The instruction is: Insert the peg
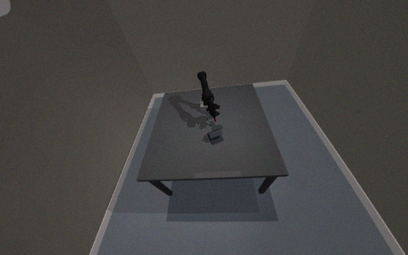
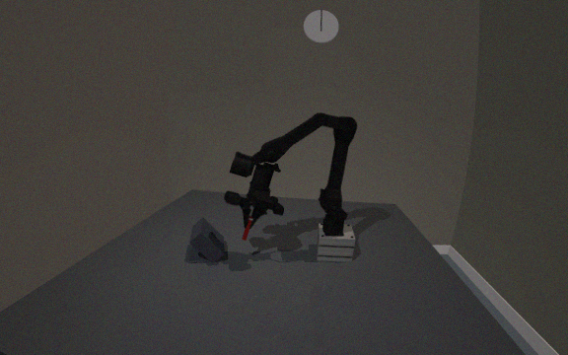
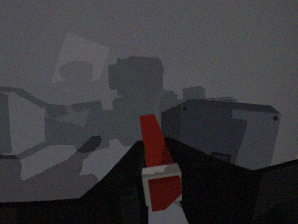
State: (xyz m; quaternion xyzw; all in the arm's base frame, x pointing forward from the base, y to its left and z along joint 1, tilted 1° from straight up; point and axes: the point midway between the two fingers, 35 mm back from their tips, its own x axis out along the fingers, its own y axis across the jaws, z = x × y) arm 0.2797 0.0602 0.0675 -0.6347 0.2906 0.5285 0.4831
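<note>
My gripper tip is 14 cm short of the sloped panel, 7 cm above it and 2 cm to the left of it. The rest, counted from my gripper tip: red peg (2 cm above, 1 cm behind).
</note>
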